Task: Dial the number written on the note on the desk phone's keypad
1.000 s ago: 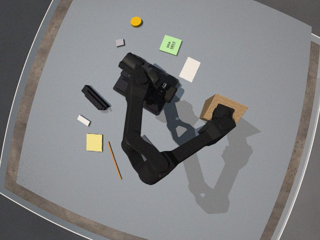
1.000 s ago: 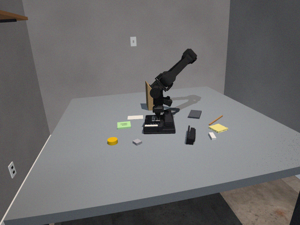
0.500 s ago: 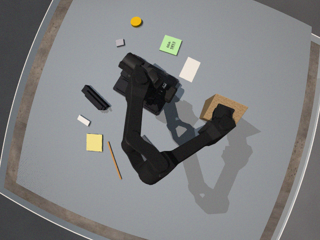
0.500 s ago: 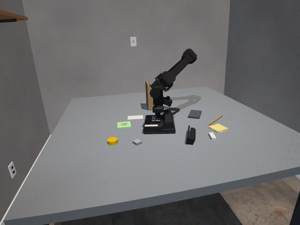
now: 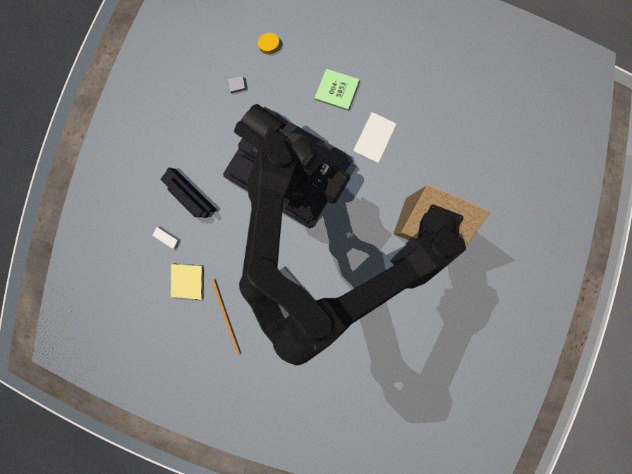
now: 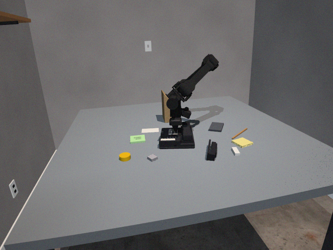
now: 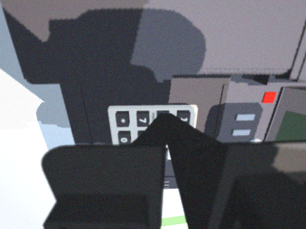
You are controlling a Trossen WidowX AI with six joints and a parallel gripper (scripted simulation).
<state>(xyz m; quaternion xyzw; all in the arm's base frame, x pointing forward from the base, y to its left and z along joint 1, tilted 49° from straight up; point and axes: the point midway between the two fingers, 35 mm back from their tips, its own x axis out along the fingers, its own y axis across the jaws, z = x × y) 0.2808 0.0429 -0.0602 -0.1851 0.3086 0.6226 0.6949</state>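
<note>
Now: the black desk phone 4 cm below my hand and 4 cm ahead of it. Also, from my hand: white card: 13 cm to the right, 12 cm behind, 6 cm below; then handset: 5 cm to the left, 4 cm ahead, 2 cm below; then black stapler-like block: 22 cm ahead, 12 cm to the left, 4 cm below.
</note>
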